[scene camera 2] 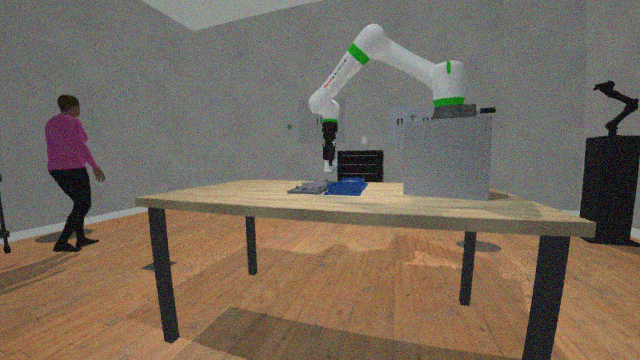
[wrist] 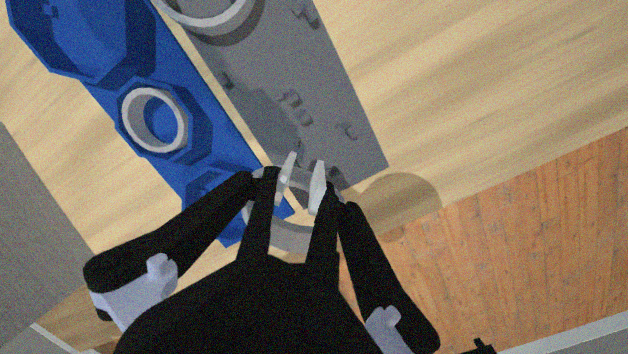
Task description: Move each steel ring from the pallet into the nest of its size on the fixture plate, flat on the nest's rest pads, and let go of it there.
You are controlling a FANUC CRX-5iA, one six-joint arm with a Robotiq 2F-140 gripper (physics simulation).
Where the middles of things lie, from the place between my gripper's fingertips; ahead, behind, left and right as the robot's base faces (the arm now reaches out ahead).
Labels:
My hand is 150 mm to the right of the grey fixture plate (wrist: 267, 54) and 70 mm above it. Round my hand: blue pallet (wrist: 168, 62) 180 mm behind, 120 mm to the left, 80 mm below.

